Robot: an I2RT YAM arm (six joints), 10 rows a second.
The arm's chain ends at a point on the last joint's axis. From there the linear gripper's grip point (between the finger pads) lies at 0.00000 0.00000 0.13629 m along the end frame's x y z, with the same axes.
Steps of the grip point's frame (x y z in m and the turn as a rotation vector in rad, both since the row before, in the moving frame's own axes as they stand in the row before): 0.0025, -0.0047, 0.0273, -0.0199, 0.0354, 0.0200; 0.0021, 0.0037, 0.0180, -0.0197, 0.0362, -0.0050; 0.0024, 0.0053, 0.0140, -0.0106, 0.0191, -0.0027; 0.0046, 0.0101, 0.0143, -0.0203, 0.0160, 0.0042; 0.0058, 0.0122, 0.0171, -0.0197, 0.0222, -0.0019; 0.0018, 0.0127, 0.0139, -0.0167, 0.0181, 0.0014; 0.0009, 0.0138, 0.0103, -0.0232, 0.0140, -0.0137; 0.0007, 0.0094, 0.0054, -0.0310, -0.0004, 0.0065; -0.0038, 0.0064, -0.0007, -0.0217, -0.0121, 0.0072; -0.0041, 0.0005, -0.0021, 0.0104, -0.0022, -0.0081
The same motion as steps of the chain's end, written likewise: -0.0023, -0.0075, 0.0274, -0.0199, 0.0354, 0.0200; -0.0028, 0.0010, 0.0181, -0.0197, 0.0362, -0.0050; -0.0002, 0.0039, 0.0140, -0.0106, 0.0191, -0.0027; 0.0024, 0.0073, 0.0143, -0.0203, 0.0160, 0.0042; 0.0028, 0.0095, 0.0172, -0.0197, 0.0222, -0.0019; -0.0007, 0.0104, 0.0139, -0.0167, 0.0181, 0.0014; -0.0010, 0.0107, 0.0104, -0.0232, 0.0140, -0.0137; 0.0008, 0.0052, 0.0055, -0.0310, -0.0004, 0.0065; -0.0021, 0.0034, -0.0007, -0.0217, -0.0121, 0.0072; -0.0038, 0.0019, -0.0021, 0.0104, -0.0022, -0.0081
